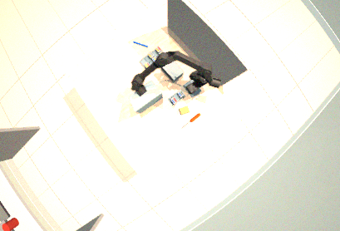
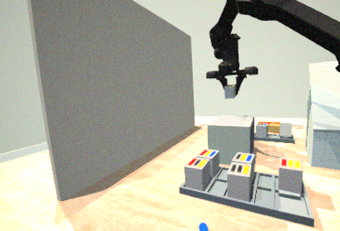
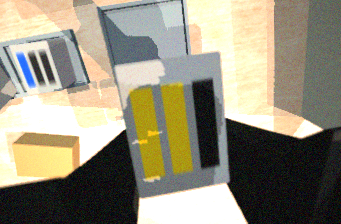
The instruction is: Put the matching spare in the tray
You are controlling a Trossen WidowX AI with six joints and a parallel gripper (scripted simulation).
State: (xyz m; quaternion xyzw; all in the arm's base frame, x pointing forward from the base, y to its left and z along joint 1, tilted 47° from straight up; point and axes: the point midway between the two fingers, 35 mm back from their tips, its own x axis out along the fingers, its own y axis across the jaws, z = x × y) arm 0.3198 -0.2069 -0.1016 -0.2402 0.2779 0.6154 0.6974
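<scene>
Right now my gripper tip is 15 cm above the flat grey tray and 2 cm to the right of it. Also, from my gripper tip: small rack: 15 cm below, 14 cm behind, 4 cm to the left; yellow box: 17 cm behind, 14 cm below, 8 cm to the right; grey mounted unit: 23 cm to the left, 11 cm below, 4 cm behind.
</scene>
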